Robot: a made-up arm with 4 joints.
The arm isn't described. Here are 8 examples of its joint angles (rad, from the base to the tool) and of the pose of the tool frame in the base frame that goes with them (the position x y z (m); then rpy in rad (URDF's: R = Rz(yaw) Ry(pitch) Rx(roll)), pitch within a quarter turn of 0, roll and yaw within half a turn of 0).
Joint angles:
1: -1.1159 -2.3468 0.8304 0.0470
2: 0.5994 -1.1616 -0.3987 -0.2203
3: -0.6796 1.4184 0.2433 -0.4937
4: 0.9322 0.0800 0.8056 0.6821
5: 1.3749 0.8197 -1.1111 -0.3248
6: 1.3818 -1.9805 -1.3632 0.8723
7: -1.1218 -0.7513 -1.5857 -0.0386
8: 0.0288 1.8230 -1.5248 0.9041
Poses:
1: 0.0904 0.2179 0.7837 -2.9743 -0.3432 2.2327
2: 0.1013 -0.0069 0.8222 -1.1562 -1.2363 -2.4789
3: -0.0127 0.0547 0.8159 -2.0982 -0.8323 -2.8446
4: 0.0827 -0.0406 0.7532 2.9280 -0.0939 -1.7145
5: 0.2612 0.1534 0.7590 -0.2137 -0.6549 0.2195
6: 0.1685 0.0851 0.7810 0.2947 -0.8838 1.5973
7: 0.1137 -0.0437 0.7195 -0.0516 -0.3439 -2.3833
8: 0.1716 0.0630 0.7711 0.1271 -0.7898 -0.7751
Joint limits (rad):
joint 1: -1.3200..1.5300
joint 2: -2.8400..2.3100
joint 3: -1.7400..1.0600
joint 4: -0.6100..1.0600
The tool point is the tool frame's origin. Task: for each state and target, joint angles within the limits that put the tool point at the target. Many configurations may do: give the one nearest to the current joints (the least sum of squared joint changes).
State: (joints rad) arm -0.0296 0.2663 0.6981 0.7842
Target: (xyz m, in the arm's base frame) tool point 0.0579 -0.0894 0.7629
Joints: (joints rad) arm -0.4612 0.8062 1.0600 -0.1086
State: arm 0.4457 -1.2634 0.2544 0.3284
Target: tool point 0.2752 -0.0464 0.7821
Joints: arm 0.5600 -1.4240 0.8663 -0.0358
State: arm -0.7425 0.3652 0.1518 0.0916
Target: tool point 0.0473 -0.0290 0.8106
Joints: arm -0.7450 0.3082 -0.3228 -0.4741
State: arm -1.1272 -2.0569 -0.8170 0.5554
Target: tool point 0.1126 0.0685 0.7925
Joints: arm -0.9934 -1.9928 -1.1366 0.9774
